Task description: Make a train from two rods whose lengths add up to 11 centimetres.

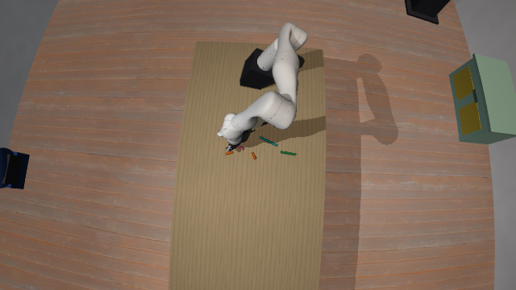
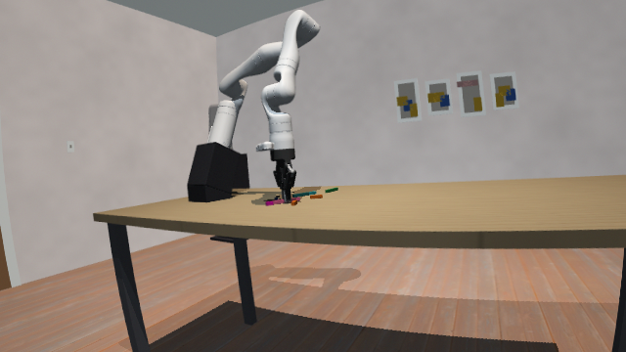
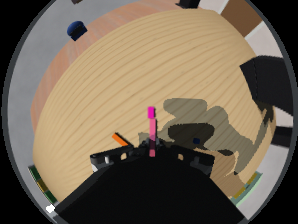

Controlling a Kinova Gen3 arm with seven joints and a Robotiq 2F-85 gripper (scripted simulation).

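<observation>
Now: the pink rod 2 cm below my hand. The rest, counted from my hand: magenta rod 3 cm behind, 5 cm to the right, 2 cm below; turquoise rod 4 cm behind, 16 cm to the left, 2 cm below; blue rod 8 cm behind, 4 cm to the left, 2 cm below.
</observation>
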